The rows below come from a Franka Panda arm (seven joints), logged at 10 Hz.
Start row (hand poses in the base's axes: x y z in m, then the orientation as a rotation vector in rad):
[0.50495 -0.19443 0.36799 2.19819 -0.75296 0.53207]
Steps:
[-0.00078 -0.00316 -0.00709 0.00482 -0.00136 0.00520]
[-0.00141 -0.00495 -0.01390 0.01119 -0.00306 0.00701]
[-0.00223 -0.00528 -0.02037 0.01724 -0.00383 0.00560]
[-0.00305 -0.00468 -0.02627 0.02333 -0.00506 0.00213]
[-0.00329 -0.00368 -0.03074 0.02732 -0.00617 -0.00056]
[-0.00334 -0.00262 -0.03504 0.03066 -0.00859 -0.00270]
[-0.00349 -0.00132 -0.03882 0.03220 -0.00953 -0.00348]
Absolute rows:
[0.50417 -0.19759 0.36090 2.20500 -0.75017 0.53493]
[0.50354 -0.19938 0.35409 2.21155 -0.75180 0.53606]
[0.50272 -0.19971 0.34762 2.21636 -0.75625 0.53459]
[0.50190 -0.19911 0.34172 2.22014 -0.76315 0.53260]
[0.50166 -0.19811 0.33725 2.22238 -0.76829 0.53143]
[0.50161 -0.19705 0.33295 2.22412 -0.77327 0.53220]
[0.50146 -0.19575 0.32917 2.22505 -0.77525 0.53246]

